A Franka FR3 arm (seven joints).
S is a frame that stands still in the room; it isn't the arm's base.
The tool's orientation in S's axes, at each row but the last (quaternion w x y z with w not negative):
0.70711, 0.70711, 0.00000, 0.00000
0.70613, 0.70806, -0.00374, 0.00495
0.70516, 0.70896, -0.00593, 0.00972
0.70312, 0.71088, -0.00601, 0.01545
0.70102, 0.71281, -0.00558, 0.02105
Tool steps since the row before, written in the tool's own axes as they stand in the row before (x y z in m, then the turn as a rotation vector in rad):
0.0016, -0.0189, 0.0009, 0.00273, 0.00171, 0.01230
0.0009, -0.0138, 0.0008, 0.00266, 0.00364, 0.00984
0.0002, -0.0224, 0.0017, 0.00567, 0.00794, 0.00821
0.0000, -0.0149, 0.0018, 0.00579, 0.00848, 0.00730
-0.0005, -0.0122, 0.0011, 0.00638, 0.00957, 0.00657
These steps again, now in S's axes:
0.0016, -0.0009, -0.0189, 0.00273, -0.01230, 0.00171
0.0011, -0.0008, -0.0138, 0.00263, -0.00985, 0.00365
0.0007, -0.0016, -0.0224, 0.00554, -0.00822, 0.00802
0.0005, -0.0016, -0.0149, 0.00563, -0.00732, 0.00857
0.0000, -0.0009, -0.0122, 0.00616, -0.00659, 0.00970

